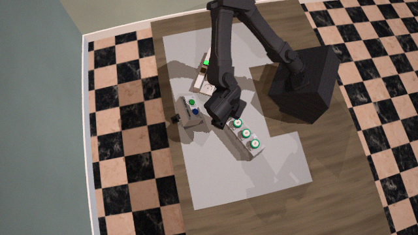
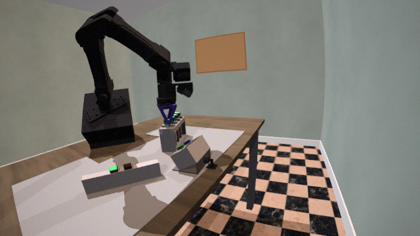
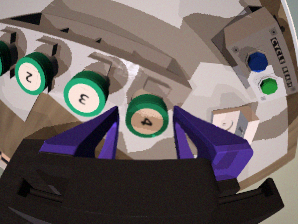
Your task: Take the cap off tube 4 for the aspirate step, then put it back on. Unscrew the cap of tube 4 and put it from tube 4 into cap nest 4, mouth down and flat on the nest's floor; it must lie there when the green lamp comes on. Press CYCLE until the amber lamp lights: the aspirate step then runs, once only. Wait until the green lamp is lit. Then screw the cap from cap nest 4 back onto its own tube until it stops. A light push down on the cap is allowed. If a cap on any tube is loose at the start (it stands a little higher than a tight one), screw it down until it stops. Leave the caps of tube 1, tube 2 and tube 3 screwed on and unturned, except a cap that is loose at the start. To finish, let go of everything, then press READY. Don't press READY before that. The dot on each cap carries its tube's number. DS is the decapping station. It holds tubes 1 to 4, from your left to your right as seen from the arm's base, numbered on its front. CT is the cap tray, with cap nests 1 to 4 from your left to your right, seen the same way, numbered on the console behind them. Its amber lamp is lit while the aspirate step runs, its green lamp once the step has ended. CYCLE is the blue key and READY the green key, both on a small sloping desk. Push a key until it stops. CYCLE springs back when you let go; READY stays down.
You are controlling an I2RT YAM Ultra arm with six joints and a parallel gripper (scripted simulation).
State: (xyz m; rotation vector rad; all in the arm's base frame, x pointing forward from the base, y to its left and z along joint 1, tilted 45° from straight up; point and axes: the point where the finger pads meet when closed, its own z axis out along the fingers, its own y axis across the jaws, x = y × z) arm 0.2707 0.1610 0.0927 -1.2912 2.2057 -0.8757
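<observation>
The cap 3 is 20 mm behind my hand and 50 mm to the left of it. From my hand the other things lie so: cap 2: 50 mm behind, 90 mm to the left; then green ready key: 140 mm ahead, 90 mm to the right, 50 mm below; then blue cycle key: 130 mm ahead, 50 mm to the right, 50 mm below.
</observation>
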